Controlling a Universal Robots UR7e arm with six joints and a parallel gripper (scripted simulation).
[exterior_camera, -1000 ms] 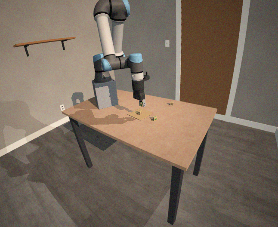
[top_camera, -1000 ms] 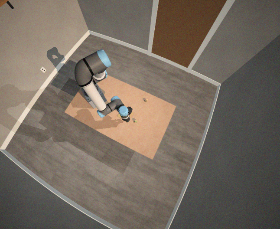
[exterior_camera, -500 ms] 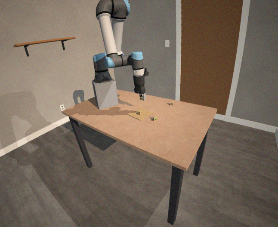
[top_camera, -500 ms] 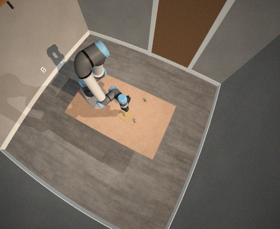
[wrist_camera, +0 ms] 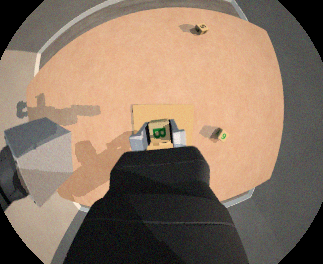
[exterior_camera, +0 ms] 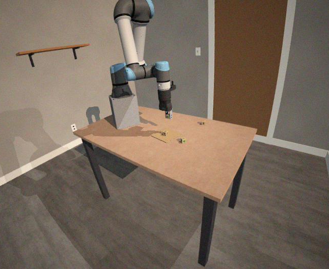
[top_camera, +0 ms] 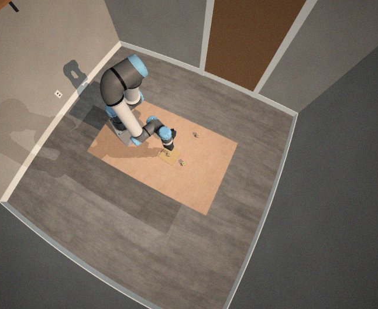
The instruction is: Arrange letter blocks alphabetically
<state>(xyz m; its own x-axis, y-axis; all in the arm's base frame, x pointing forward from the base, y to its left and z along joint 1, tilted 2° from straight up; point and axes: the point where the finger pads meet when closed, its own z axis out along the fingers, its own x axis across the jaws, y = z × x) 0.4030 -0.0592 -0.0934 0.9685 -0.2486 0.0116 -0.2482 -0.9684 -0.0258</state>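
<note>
Right now the tan mat is 120 mm below my hand, 40 mm to the right of it and 10 mm behind it.
</note>
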